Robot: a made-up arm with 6 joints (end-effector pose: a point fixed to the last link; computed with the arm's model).
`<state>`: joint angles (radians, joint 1 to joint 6).
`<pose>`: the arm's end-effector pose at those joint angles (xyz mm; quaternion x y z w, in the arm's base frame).
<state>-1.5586 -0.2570 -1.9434 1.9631 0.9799 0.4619</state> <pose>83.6 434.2 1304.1 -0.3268 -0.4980 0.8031 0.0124</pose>
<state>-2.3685 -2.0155 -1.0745 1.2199 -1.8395 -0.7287</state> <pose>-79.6 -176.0 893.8 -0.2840 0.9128 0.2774 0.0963</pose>
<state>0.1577 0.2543 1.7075 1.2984 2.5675 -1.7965</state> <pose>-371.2 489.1 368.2 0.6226 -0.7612 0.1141 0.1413</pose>
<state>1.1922 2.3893 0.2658 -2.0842 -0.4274 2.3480</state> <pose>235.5 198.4 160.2 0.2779 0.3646 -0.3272 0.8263</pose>
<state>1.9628 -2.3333 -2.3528 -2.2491 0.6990 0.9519</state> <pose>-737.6 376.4 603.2 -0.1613 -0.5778 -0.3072 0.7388</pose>
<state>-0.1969 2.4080 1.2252 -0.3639 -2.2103 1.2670</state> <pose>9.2 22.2 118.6 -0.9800 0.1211 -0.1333 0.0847</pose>
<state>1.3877 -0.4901 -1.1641 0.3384 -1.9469 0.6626</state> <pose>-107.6 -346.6 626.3 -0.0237 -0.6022 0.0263 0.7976</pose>
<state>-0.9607 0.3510 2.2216 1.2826 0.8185 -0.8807</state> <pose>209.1 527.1 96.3 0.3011 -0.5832 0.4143 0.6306</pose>
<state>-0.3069 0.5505 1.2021 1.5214 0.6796 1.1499</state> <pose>-277.0 5.2 -155.9 0.7068 0.5034 0.4046 0.2888</pose>
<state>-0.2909 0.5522 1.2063 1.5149 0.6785 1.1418</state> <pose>-274.2 2.4 -156.6 0.7020 0.5044 0.4114 0.2889</pose>
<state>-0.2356 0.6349 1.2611 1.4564 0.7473 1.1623</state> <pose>-192.7 19.4 -185.9 0.6675 0.4949 0.4896 0.2643</pose>
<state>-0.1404 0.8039 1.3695 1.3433 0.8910 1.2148</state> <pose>-33.6 84.5 -204.7 0.5792 0.4766 0.6318 0.1952</pose>
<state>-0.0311 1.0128 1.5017 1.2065 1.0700 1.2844</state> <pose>122.2 202.7 -157.1 0.4335 0.4551 0.7730 0.0859</pose>
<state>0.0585 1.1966 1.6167 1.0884 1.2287 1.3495</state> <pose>199.5 319.4 -65.8 -0.2775 -0.4334 -0.8572 0.0210</pose>
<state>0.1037 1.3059 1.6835 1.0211 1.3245 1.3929</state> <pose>217.3 383.3 1.5 -0.1761 -0.4197 -0.8866 0.0823</pose>
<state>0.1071 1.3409 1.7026 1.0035 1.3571 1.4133</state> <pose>223.0 399.4 23.1 -0.1437 -0.4186 -0.8915 0.0966</pose>
